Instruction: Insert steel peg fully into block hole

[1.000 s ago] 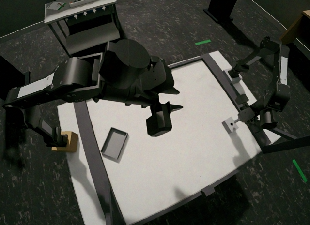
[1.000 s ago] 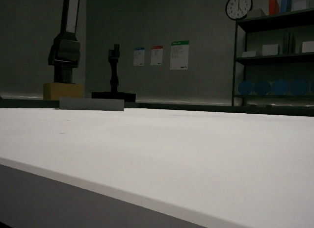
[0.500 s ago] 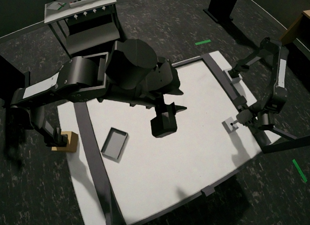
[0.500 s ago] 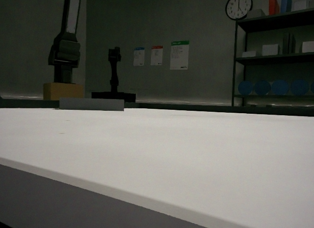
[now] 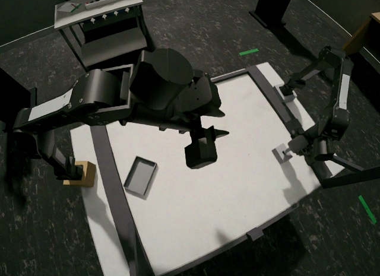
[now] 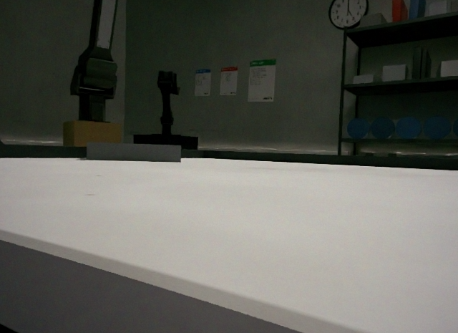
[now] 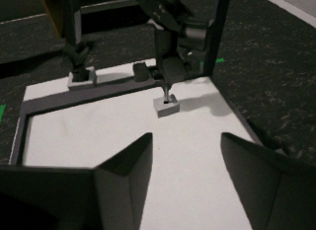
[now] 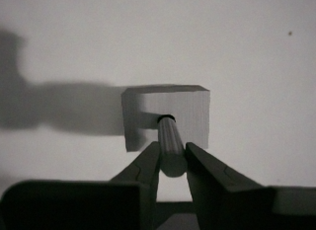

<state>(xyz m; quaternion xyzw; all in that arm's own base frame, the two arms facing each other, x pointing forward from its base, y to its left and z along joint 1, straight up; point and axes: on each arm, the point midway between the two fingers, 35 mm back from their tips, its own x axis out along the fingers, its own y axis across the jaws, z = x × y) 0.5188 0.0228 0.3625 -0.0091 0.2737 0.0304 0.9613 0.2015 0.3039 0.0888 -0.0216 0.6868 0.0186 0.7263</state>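
Now: right hand 5 cm above the steel peg. Also, from my right hand: shallow grey tray: 18 cm ahead, 63 cm to the left, 13 cm below; grey block: 11 cm below.
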